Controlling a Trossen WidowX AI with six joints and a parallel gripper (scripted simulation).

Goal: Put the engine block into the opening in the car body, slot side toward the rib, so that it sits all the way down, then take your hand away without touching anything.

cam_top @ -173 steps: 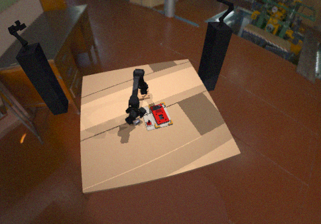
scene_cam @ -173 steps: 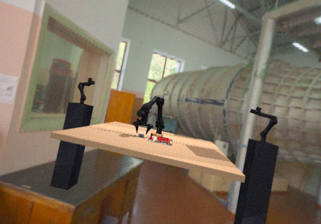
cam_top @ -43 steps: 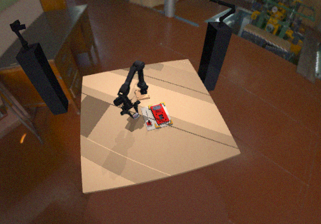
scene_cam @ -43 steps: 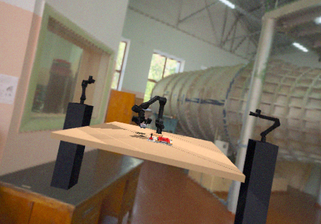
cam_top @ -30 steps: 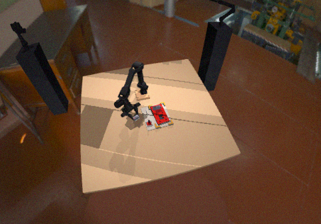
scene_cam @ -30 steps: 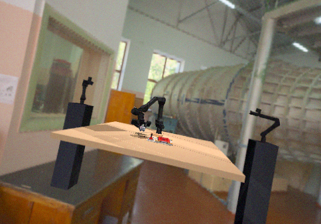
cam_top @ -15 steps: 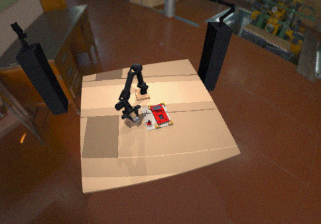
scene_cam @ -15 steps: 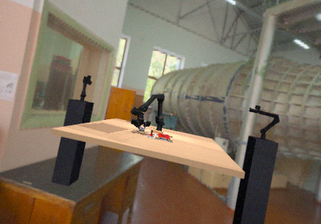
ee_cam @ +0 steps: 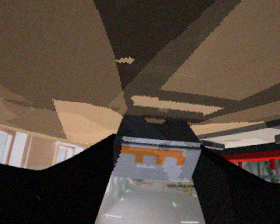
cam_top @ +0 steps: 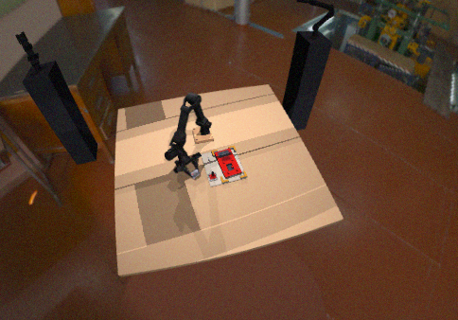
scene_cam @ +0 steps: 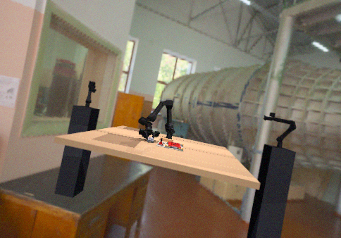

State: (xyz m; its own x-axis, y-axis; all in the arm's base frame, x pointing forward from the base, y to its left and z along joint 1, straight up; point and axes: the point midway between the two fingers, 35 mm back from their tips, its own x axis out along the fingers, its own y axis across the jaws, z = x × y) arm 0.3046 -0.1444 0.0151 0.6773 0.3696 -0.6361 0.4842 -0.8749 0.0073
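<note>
The engine block is right at my gripper tip.
</note>
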